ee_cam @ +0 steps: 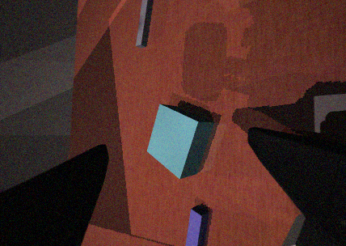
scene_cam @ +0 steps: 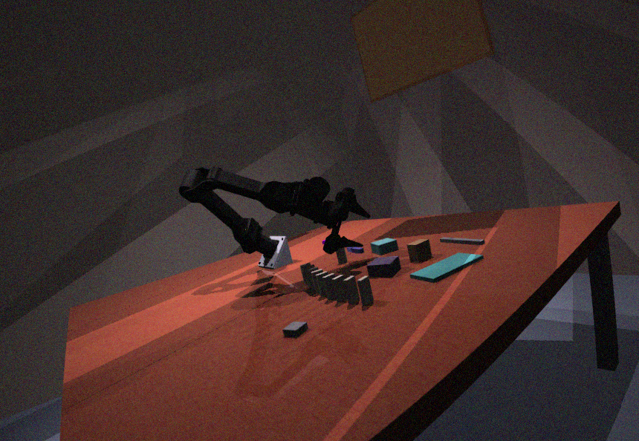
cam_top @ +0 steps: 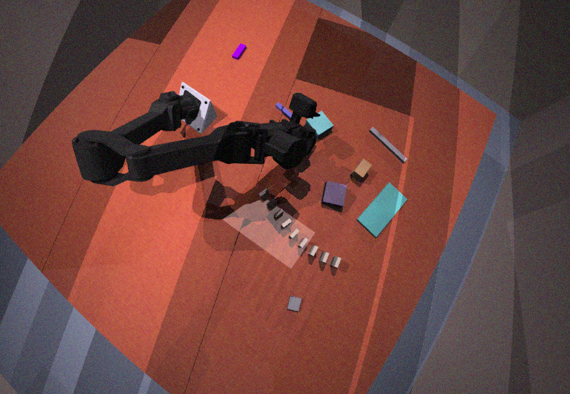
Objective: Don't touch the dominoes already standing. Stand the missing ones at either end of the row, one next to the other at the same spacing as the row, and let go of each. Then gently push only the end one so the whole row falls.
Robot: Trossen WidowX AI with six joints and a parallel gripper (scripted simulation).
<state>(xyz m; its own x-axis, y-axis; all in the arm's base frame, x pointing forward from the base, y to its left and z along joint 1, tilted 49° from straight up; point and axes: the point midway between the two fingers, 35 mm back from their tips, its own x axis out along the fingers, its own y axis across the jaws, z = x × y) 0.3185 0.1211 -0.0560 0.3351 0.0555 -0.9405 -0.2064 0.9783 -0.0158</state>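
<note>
Now: the teal cube 10 mm behind my gripper tip, 60 mm to the left of it and 60 mm below it. Also, from my gripper tip: grey bar (200 mm ahead, 150 mm to the left, 70 mm below); then teal slab (290 mm ahead, 30 mm to the right, 70 mm below); then tan cube (170 mm ahead, 10 mm to the left, 50 mm below).
</note>
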